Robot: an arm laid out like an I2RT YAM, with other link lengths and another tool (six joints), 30 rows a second.
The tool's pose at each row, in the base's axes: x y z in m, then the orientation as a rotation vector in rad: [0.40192 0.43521 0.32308 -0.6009 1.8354 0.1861]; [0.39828 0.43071 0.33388 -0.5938 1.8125 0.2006]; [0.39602 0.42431 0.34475 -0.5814 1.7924 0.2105]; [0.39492 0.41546 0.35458 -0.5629 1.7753 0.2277]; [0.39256 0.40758 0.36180 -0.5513 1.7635 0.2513]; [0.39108 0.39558 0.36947 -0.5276 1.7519 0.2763]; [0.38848 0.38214 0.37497 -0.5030 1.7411 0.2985]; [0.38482 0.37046 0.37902 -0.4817 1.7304 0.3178]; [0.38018 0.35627 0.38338 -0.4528 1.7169 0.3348]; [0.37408 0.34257 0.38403 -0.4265 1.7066 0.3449]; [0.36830 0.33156 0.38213 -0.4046 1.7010 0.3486]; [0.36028 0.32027 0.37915 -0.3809 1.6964 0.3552]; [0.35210 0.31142 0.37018 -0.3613 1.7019 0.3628]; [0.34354 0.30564 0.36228 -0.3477 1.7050 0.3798]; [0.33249 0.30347 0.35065 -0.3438 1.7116 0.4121]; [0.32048 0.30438 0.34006 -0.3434 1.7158 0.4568]
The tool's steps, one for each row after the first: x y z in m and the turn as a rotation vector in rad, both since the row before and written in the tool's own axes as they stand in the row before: [-0.00773 -0.00386 -0.00868 -0.0042 -0.0257 0.0056]; [-0.00777 -0.00610 -0.00816 0.0015 -0.0234 0.0076]; [-0.00658 -0.00857 -0.00771 -0.0004 -0.0230 0.0161]; [-0.00443 -0.00665 -0.00748 -0.0089 -0.0173 0.0165]; [-0.00430 -0.01055 -0.00867 -0.0032 -0.0199 0.0251]; [-0.00216 -0.01091 -0.00969 -0.0010 -0.0187 0.0245]; [-0.00132 -0.00869 -0.00943 -0.0010 -0.0173 0.0211]; [-0.00144 -0.01039 -0.01148 0.0048 -0.0214 0.0240]; [0.00187 -0.00918 -0.01172 0.0080 -0.0169 0.0196]; [0.00372 -0.00705 -0.00973 0.0099 -0.0107 0.0145]; [0.00493 -0.00644 -0.01161 0.0090 -0.0103 0.0176]; [0.01051 -0.00449 -0.00975 0.0064 0.0004 0.0179]; [0.00933 -0.00177 -0.00888 -0.0035 -0.0009 0.0190]; [0.01331 0.00220 -0.00895 -0.0190 0.0043 0.0223]; [0.01254 0.00533 -0.00846 -0.0294 0.0028 0.0266]
